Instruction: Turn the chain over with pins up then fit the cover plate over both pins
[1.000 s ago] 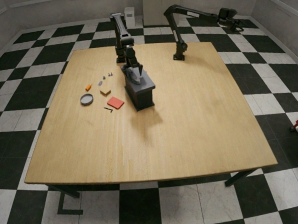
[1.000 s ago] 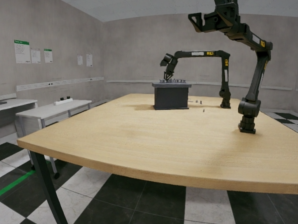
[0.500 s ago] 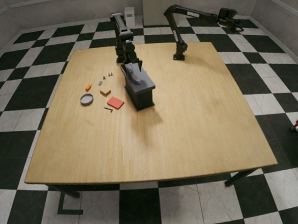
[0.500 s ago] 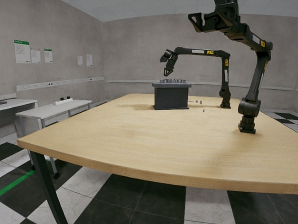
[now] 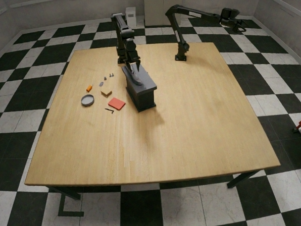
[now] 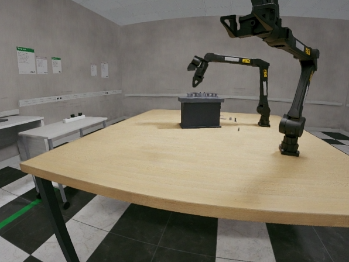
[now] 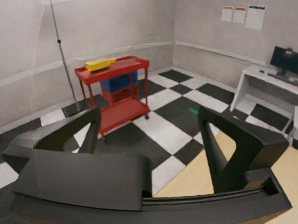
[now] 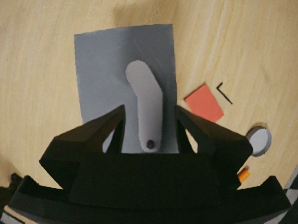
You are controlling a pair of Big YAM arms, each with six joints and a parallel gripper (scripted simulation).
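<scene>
The orange-handled screwdriver is 43 cm to the right of my right hand, 29 cm below it and 20 cm behind it. From my right hand the other things lie so: dark grey block (20 cm below, 5 cm behind, 2 cm to the left); red square pad (30 cm below, 17 cm to the right, 2 cm ahead).
</scene>
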